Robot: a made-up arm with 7 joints.
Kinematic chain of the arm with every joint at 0, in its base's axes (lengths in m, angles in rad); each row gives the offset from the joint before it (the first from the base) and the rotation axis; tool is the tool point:
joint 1: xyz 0 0.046 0 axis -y
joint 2: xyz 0 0.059 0 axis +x
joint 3: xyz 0 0 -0.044 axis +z
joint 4: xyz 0 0 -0.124 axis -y
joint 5: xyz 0 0 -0.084 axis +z
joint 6: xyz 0 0 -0.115 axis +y
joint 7: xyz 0 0 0 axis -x
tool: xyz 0 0 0
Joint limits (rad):
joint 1: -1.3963..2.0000
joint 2: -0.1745..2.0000
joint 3: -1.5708..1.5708
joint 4: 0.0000..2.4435
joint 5: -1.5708..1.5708
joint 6: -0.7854..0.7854
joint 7: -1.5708..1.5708
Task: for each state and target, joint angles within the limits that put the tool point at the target. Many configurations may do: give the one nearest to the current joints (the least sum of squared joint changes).
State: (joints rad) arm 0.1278 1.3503 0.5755 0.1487 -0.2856 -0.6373 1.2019
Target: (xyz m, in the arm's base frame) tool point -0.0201 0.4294 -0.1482
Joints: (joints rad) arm -0.5580 0.9882 0.8108 0.4646 -0.2856 -0.6373 1.2019
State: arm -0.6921 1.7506 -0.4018 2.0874 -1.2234 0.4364 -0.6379
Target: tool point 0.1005 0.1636 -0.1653
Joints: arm -0.4582 1.2575 -0.4590 1.9859 -1.2234 0.4364 -0.6379
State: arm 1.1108 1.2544 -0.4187 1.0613 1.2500 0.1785 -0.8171
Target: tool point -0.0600 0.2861 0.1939
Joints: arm 1.6334 1.7290 0.0941 1.4784 1.2500 0.1785 -0.8171
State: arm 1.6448 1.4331 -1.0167 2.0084 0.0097 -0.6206 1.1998
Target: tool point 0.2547 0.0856 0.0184
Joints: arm 1.4232 0.7915 -1.2872 1.6043 0.0097 -0.6206 1.1998
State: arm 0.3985 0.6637 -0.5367 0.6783 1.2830 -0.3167 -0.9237
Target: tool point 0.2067 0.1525 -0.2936
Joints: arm 0.4659 0.2322 -0.5923 0.3253 1.2830 -0.3167 -0.9237
